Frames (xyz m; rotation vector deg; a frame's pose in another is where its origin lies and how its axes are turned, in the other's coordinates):
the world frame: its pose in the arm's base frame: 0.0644 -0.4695 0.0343 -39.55 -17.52 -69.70
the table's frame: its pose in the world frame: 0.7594 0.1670 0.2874 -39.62 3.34 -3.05
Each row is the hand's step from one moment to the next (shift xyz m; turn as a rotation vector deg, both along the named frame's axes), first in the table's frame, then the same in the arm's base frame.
Working: the table's frame: its pose in the arm's base frame: 0.5177 -0.8293 0.6278 -71.11 9.39 -80.03

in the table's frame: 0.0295 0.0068 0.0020 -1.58 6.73 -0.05
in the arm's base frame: 0.0137 -0.0241 0.0124 3.81 -0.74 -5.72
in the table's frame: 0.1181 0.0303 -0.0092 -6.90 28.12 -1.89
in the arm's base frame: 0.0444 -0.1066 0.0403 14.64 -3.77 -24.77
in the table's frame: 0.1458 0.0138 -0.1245 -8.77 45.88 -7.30
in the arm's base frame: -0.0421 -0.1866 0.0190 21.50 -10.42 -40.80
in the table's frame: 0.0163 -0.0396 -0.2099 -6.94 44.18 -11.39
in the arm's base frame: -0.1727 -0.1160 -0.0509 17.95 -13.59 -40.28
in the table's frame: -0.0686 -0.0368 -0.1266 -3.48 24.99 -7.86
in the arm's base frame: -0.1335 -0.0046 -0.0652 9.25 -8.81 -23.13
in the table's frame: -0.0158 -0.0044 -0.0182 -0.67 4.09 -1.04
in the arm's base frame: -0.0202 0.0037 -0.0133 1.66 -1.23 -3.74
